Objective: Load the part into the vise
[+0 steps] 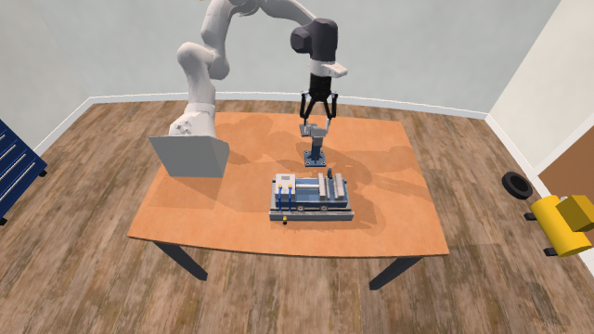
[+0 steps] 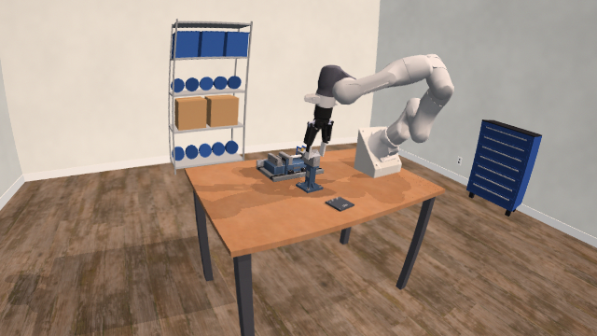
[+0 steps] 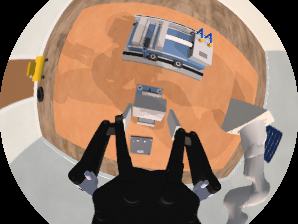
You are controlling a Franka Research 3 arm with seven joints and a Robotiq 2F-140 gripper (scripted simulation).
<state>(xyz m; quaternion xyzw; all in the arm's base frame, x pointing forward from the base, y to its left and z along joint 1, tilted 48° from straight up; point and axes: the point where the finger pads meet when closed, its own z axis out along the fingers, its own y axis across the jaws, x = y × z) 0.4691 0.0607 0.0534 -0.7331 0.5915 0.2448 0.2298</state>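
The part is 3 cm below my hand, 2 cm to the right of it and 1 cm ahead of it. The rest, counted from my hand: fixed jaw (21 cm to the right, 10 cm below, 9 cm ahead); vise (22 cm to the right, 14 cm below); infeed plate (19 cm to the left, 17 cm below, 3 cm behind).
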